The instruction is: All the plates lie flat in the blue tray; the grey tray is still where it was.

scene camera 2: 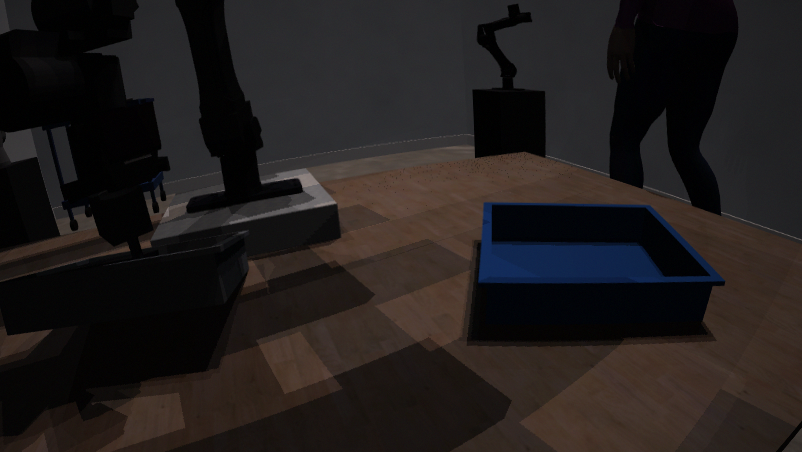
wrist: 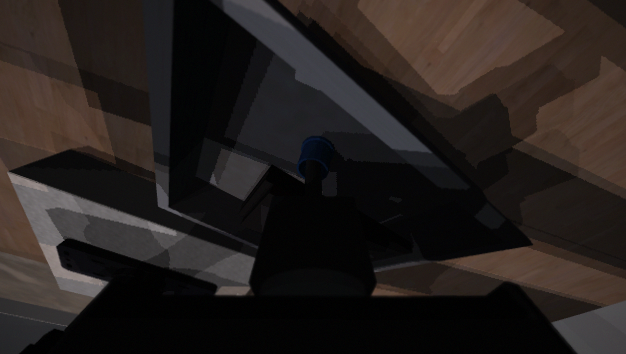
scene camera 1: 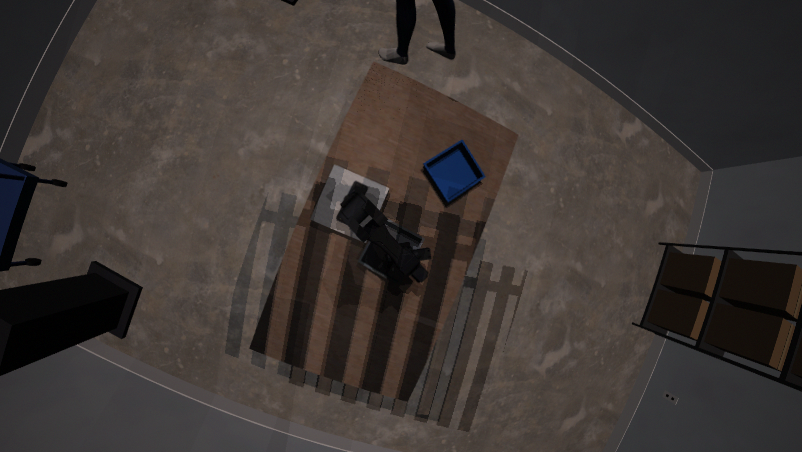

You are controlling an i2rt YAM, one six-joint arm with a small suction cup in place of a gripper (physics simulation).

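Pixels of known places: end effector, tool point: (wrist: 313, 149); arm's base, origin of the base link: (scene camera 2: 244, 197) (wrist: 147, 274).
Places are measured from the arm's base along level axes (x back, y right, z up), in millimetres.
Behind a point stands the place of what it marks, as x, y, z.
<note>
The grey tray (scene camera 2: 122, 286) {-363, 102, 35} (wrist: 350, 99) {-359, 83, 56} is at the left of the wooden table, right beside the arm's grey base block (scene camera 2: 280, 219) {-128, -55, -7} (scene camera 1: 335, 191) {93, -14, 0}. My suction cup (wrist: 316, 154) (scene camera 2: 134, 247) is blue and reaches down inside the tray, pressed against its inner face. It holds on to the tray, which looks a little tilted in the wrist view. In the overhead view the arm (scene camera 1: 387, 241) {-190, 69, 398} hides the tray. The blue tray (scene camera 2: 588, 303) {-458, -305, -29} (scene camera 1: 442, 152) {-279, -421, -3} stands empty to the right, apart from the arm. I cannot make out any plate in the dark.
A person (scene camera 2: 662, 100) (scene camera 1: 423, 28) stands at the table's far edge behind the blue tray. A second arm on a black pedestal (scene camera 2: 508, 120) stands at the far corner. A shelf rack (scene camera 1: 724, 253) is off to the right on the floor.
</note>
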